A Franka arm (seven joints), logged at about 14 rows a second.
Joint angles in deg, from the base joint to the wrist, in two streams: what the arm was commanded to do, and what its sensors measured. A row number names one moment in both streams.
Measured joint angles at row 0:
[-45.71, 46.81, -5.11, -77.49, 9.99, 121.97, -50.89]
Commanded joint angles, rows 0 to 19:
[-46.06, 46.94, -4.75, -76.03, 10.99, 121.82, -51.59]
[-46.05, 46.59, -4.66, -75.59, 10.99, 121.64, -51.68]
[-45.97, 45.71, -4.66, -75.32, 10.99, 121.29, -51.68]
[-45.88, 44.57, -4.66, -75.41, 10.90, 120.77, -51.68]
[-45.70, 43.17, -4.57, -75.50, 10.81, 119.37, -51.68]
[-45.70, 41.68, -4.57, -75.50, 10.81, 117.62, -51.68]
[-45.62, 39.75, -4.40, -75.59, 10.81, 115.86, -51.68]
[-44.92, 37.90, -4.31, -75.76, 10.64, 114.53, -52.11]
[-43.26, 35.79, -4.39, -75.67, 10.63, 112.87, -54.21]
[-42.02, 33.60, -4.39, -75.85, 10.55, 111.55, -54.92]
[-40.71, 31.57, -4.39, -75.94, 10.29, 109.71, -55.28]
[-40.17, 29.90, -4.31, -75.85, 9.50, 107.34, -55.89]
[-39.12, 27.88, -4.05, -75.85, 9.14, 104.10, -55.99]
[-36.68, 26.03, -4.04, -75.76, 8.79, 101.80, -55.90]
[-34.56, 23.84, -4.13, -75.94, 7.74, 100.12, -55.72]
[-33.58, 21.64, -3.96, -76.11, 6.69, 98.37, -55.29]
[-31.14, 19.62, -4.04, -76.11, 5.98, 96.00, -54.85]
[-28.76, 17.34, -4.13, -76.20, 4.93, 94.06, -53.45]
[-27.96, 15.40, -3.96, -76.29, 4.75, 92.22, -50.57]
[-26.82, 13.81, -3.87, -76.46, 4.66, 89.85, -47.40]
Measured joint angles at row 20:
[-28.74, 18.47, -3.62, -74.12, 5.81, 93.11, -51.38]
